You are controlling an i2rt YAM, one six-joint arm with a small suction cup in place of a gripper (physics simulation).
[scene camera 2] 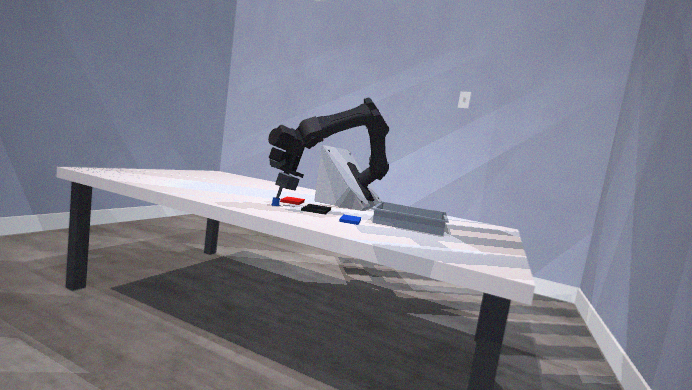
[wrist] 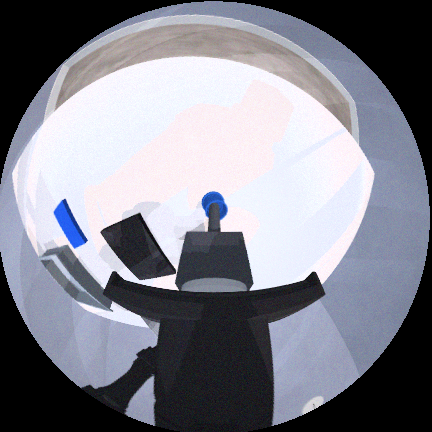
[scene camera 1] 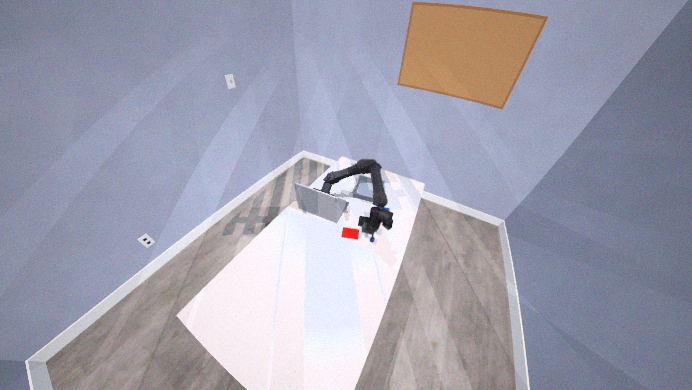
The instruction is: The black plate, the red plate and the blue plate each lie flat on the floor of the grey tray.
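Observation:
My gripper, a small blue suction cup, is at or very near the table top with no plate on it. The red plate lies on the table beside the cup and apart from it; it does not show in the wrist view. The black plate lies flat on the table between the red and blue plates; the arm hides it in scene camera 1. The blue plate lies flat on the table near the grey tray, outside it.
The arm's base is mounted at a slanted light grey panel, which stands upright on the white table near the tray. The table's long edge runs past the cup and plates on the side away from the panel.

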